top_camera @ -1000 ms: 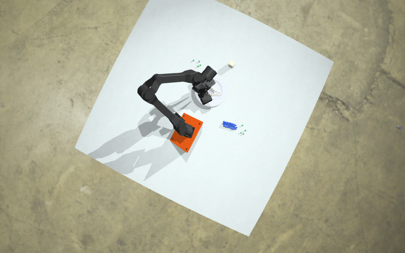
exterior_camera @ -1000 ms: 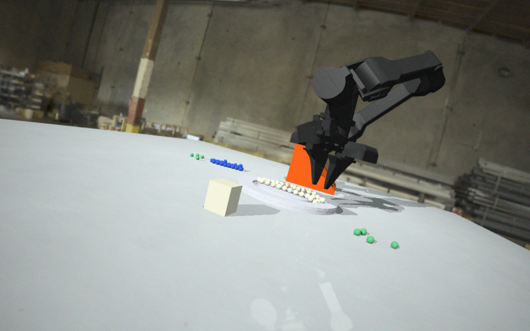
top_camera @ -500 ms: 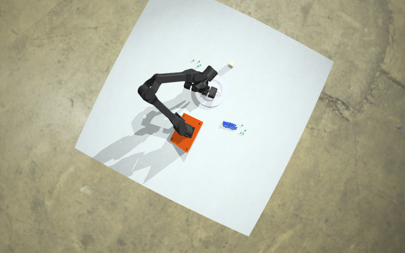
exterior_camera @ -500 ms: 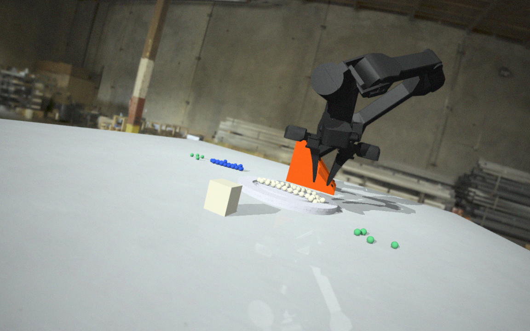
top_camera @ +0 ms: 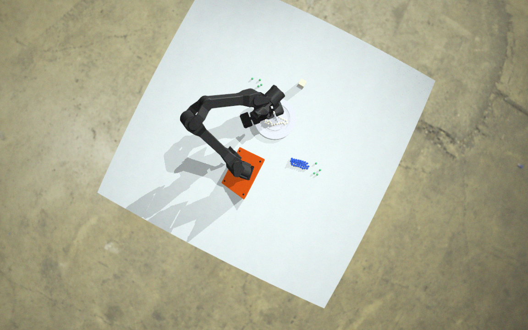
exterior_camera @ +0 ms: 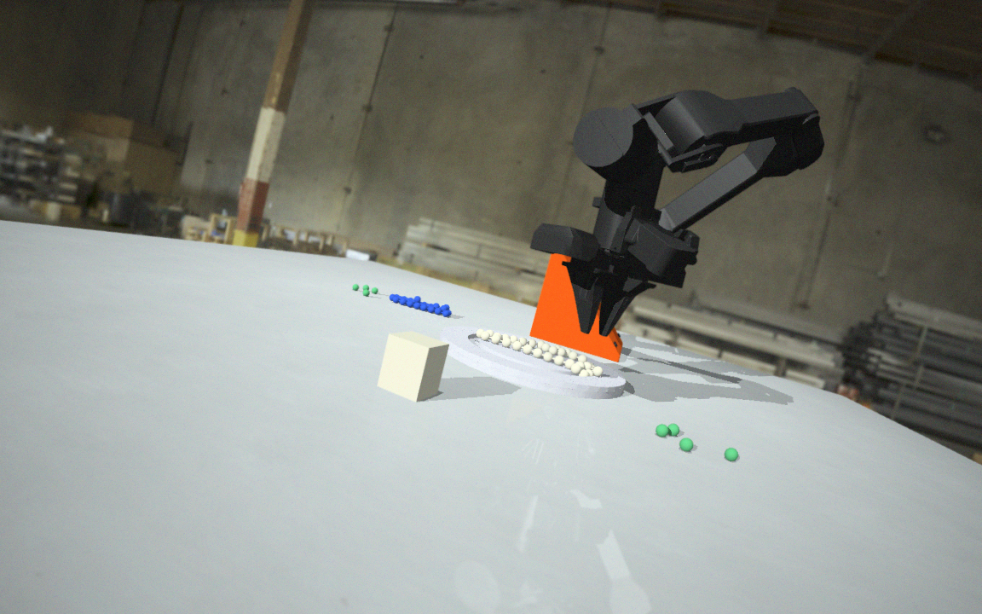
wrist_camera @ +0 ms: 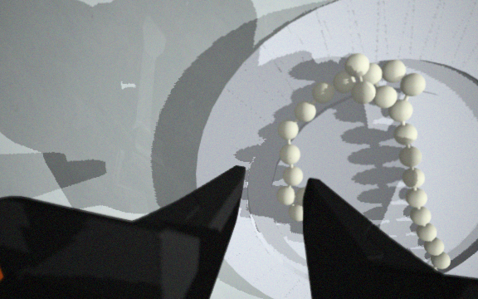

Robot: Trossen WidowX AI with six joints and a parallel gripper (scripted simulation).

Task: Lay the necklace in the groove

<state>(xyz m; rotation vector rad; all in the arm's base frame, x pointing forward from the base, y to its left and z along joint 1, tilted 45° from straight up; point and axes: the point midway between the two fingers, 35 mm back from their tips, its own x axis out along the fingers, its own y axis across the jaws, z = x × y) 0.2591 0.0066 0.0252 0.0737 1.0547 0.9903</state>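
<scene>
Right now the round bead board is 2 cm ahead of my gripper tip, 6 cm to the right of it and 4 cm below it. Also, from my gripper tip: cream cube: 23 cm ahead, 12 cm to the right, 3 cm below.
</scene>
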